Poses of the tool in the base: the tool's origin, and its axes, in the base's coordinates. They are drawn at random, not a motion.
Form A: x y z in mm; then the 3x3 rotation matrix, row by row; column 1 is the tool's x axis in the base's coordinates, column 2 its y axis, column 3 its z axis. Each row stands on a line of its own.
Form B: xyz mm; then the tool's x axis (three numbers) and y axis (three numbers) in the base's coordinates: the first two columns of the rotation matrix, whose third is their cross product. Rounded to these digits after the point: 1 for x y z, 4 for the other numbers. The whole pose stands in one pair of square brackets.
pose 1, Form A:
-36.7, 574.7, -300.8
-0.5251, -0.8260, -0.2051
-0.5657, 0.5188, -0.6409
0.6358, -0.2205, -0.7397
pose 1, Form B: [-36.7, 574.7, -300.8, -0.5251, -0.5657, 0.6358, -0.8260, 0.5188, -0.2205]
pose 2, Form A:
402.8, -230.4, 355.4
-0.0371, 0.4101, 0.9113
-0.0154, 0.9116, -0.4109
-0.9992, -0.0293, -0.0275
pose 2, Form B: [402.8, -230.4, 355.4, -0.0371, -0.0154, -0.9992, 0.4101, 0.9116, -0.0293]
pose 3, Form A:
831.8, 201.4, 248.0
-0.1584, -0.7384, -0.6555
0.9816, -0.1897, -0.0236
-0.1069, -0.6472, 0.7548
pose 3, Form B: [831.8, 201.4, 248.0, -0.1584, 0.9816, -0.1069, -0.7384, -0.1897, -0.6472]
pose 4, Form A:
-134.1, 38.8, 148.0
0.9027, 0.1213, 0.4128
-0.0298, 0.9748, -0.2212
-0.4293, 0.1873, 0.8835
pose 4, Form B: [-134.1, 38.8, 148.0, 0.9027, -0.0298, -0.4293, 0.1213, 0.9748, 0.1873]
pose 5, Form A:
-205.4, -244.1, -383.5
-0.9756, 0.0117, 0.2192
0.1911, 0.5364, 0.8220
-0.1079, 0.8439, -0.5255
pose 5, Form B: [-205.4, -244.1, -383.5, -0.9756, 0.1911, -0.1079, 0.0117, 0.5364, 0.8439]
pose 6, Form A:
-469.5, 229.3, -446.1
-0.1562, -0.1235, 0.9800
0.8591, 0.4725, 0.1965
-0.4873, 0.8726, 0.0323
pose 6, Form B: [-469.5, 229.3, -446.1, -0.1562, 0.8591, -0.4873, -0.1235, 0.4725, 0.8726]
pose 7, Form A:
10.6, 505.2, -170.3
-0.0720, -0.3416, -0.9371
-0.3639, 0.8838, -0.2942
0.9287, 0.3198, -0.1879
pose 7, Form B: [10.6, 505.2, -170.3, -0.0720, -0.3639, 0.9287, -0.3416, 0.8838, 0.3198]
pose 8, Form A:
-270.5, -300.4, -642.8
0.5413, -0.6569, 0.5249
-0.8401, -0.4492, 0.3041
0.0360, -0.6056, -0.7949
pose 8, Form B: [-270.5, -300.4, -642.8, 0.5413, -0.8401, 0.0360, -0.6569, -0.4492, -0.6056]
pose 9, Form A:
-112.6, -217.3, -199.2
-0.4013, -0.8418, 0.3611
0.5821, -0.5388, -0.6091
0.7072, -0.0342, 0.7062
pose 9, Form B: [-112.6, -217.3, -199.2, -0.4013, 0.5821, 0.7072, -0.8418, -0.5388, -0.0342]
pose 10, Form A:
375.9, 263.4, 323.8
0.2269, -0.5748, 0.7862
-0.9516, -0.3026, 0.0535
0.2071, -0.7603, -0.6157
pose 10, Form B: [375.9, 263.4, 323.8, 0.2269, -0.9516, 0.2071, -0.5748, -0.3026, -0.7603]
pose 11, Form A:
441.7, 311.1, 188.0
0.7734, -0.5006, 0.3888
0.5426, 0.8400, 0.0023
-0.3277, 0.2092, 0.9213
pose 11, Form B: [441.7, 311.1, 188.0, 0.7734, 0.5426, -0.3277, -0.5006, 0.8400, 0.2092]
